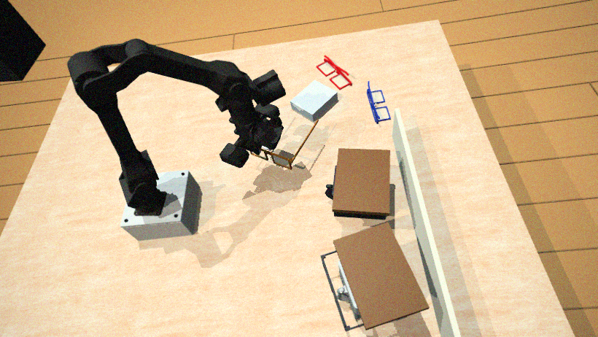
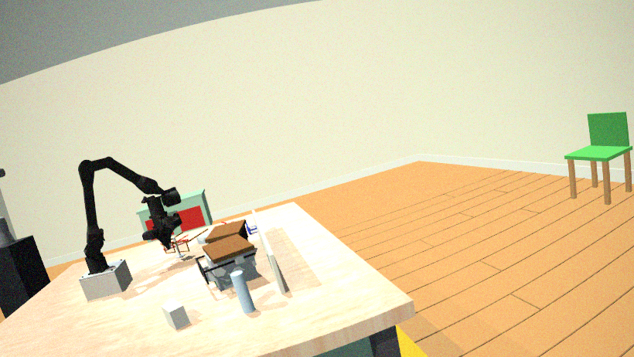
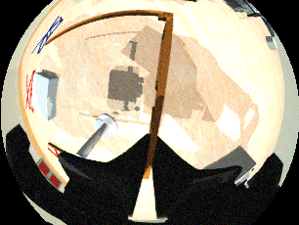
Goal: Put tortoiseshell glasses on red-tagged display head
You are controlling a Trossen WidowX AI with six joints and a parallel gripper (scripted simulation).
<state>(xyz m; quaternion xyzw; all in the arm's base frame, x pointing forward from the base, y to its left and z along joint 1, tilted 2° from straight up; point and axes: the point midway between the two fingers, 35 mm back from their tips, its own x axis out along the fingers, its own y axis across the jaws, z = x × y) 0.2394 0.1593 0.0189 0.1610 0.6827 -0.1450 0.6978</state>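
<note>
Right now the white peg is 10 mm ahead of my gripper tip, 80 mm to the left of it and 40 mm below it. The rest, counted from my gripper tip: pale blue cylinder 330 mm ahead, 550 mm to the right, 10 mm below; then white cube 150 mm ahead, 530 mm to the right, 30 mm below; then long white board 390 mm ahead, 210 mm to the right, 10 mm below.
</note>
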